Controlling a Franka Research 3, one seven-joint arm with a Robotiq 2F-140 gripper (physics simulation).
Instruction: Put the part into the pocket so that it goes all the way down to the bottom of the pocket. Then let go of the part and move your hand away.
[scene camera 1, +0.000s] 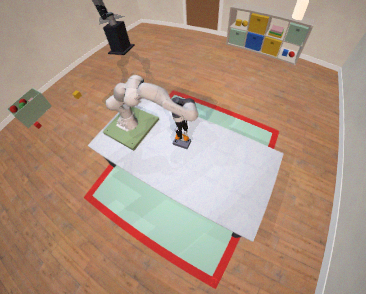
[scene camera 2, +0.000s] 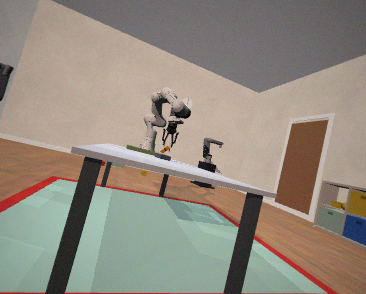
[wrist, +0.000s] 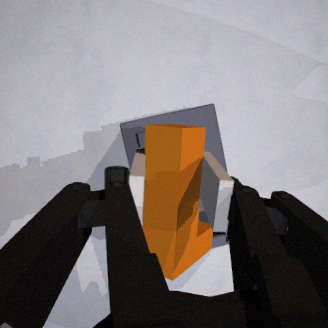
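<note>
An orange L-shaped part (scene camera 1: 180, 136) (scene camera 2: 164, 150) (wrist: 174, 182) is clamped between my gripper's two pale finger pads. My gripper (scene camera 1: 181, 134) (scene camera 2: 168, 145) (wrist: 171, 167) is shut on it. I hold the part tilted, a little above the grey pocket block (scene camera 1: 182, 143) (scene camera 2: 163, 157) (wrist: 198, 118), which lies flat on the white table (scene camera 1: 211, 181) (scene camera 2: 123, 158). The part's foot points toward the camera.
The arm stands on a green base plate (scene camera 1: 136, 132) (scene camera 2: 138, 149) at the table's left end. A second arm on a black pedestal (scene camera 1: 117, 38) (scene camera 2: 207, 166) stands on the floor behind. A small yellow cube (scene camera 1: 77, 94) lies on the floor.
</note>
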